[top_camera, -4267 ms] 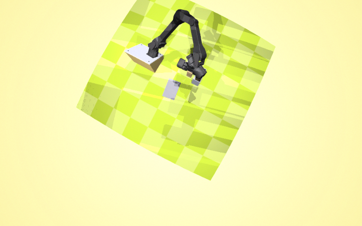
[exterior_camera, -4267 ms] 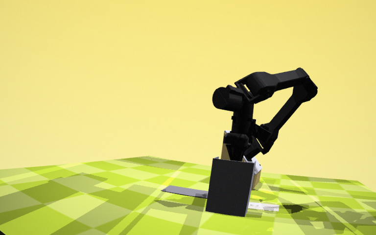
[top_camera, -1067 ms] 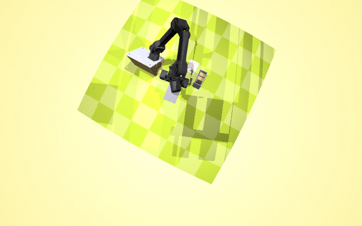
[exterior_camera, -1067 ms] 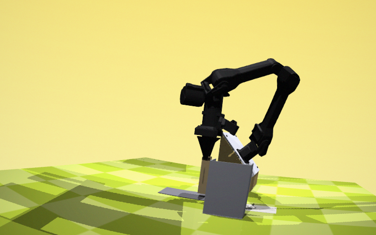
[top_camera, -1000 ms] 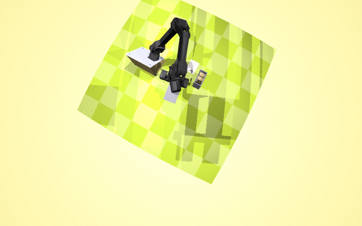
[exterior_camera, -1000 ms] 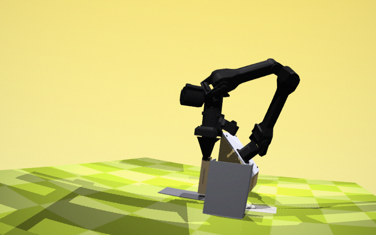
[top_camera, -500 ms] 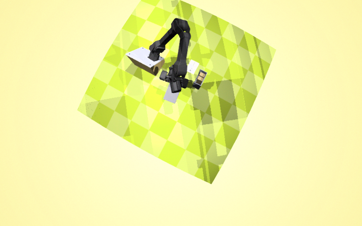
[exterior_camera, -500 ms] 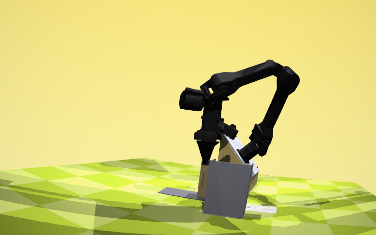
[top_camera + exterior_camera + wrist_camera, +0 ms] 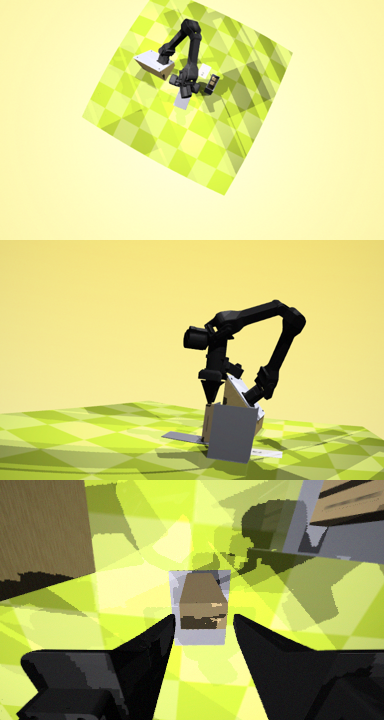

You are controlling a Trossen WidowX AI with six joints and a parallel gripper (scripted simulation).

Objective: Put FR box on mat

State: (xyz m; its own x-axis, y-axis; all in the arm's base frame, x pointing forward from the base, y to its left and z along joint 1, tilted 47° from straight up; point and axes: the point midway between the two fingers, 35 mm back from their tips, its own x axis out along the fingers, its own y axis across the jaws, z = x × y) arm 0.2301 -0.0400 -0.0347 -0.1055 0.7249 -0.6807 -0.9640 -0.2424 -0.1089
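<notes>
Now: gripper tip 1 cm short of the grey mat, 6 cm to the left of it and 12 cm above it. Also, from my gripper tip: thin white slab 2 cm ahead, 20 cm to the left, 12 cm below.
</notes>
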